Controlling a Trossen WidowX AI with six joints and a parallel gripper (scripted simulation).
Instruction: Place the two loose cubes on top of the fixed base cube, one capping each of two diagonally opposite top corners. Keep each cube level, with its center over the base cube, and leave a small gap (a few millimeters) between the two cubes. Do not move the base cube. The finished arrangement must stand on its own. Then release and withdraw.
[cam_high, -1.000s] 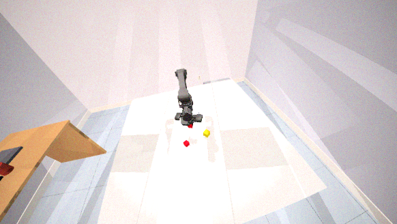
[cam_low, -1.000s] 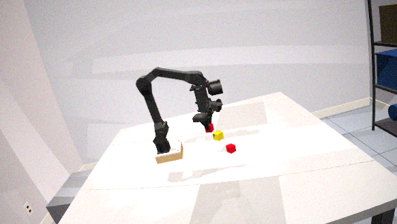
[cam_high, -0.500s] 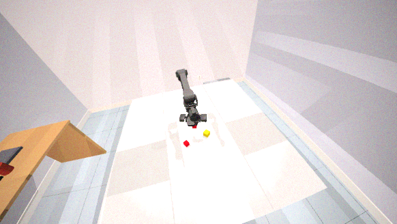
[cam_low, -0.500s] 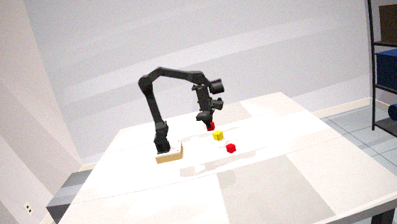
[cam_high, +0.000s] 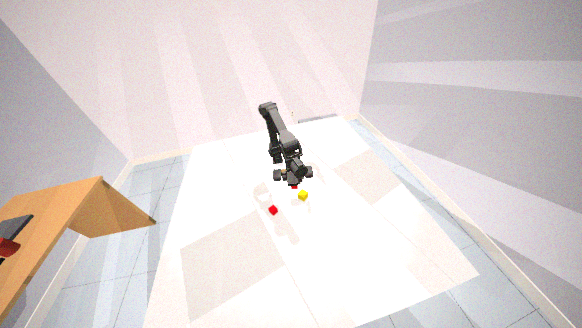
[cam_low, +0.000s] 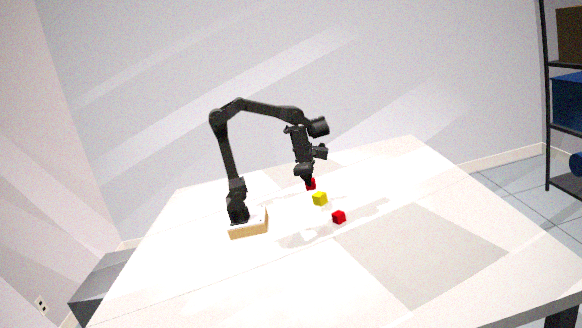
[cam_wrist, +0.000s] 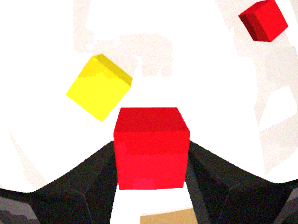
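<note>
My gripper tip is now 8 cm above the yellow cube, 4 cm to the right of it and 2 cm short of it. Round my gripper tip: red cube (right at my gripper tip).
</note>
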